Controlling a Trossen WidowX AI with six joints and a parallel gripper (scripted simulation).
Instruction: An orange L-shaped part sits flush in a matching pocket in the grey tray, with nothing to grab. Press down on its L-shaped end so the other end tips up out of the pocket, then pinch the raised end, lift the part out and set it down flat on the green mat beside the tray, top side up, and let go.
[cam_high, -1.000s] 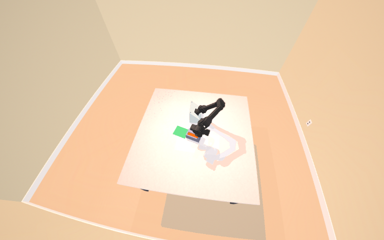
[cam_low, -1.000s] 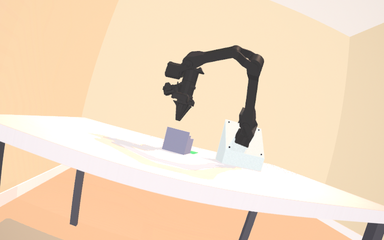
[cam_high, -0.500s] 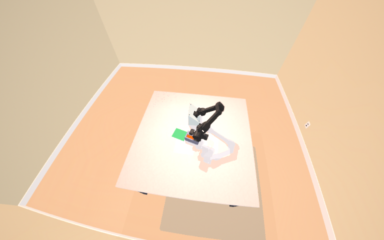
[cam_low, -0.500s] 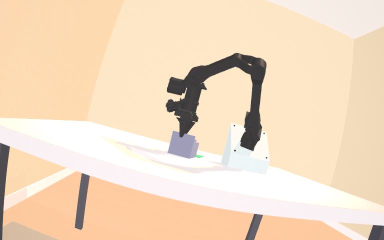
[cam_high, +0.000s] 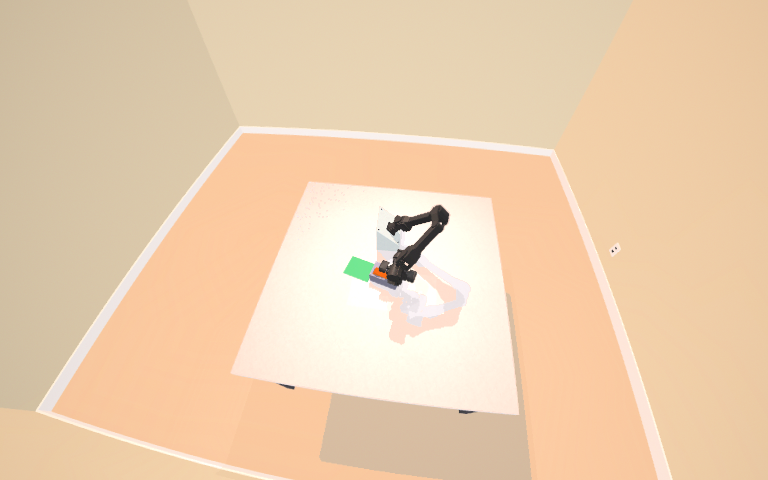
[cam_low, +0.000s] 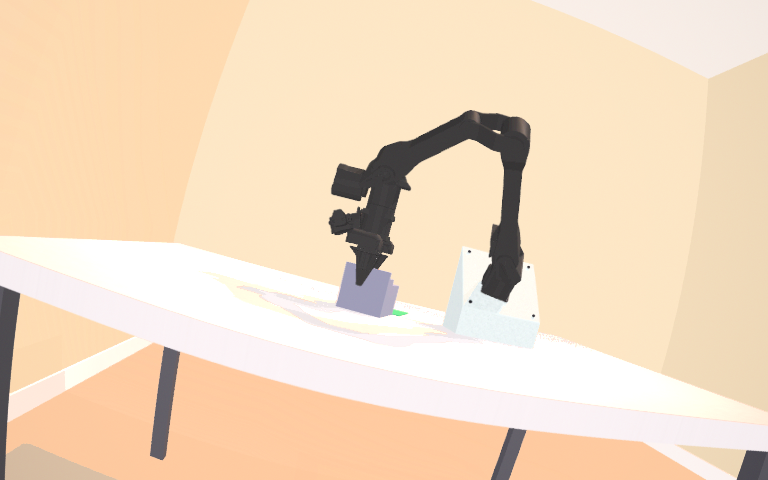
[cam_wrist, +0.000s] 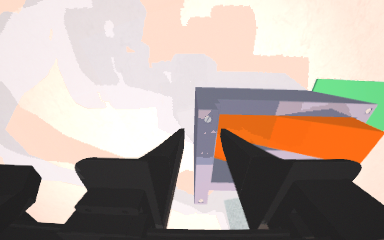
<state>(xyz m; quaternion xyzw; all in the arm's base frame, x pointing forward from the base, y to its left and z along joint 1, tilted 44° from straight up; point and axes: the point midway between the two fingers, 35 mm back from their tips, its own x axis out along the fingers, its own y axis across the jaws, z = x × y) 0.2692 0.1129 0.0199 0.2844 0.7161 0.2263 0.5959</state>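
My gripper tip is 1 cm past the orange L-shaped part and 6 cm to the left of it. The rest, counted from my gripper tip: green mat: 4 cm behind, 22 cm to the right, 7 cm below.
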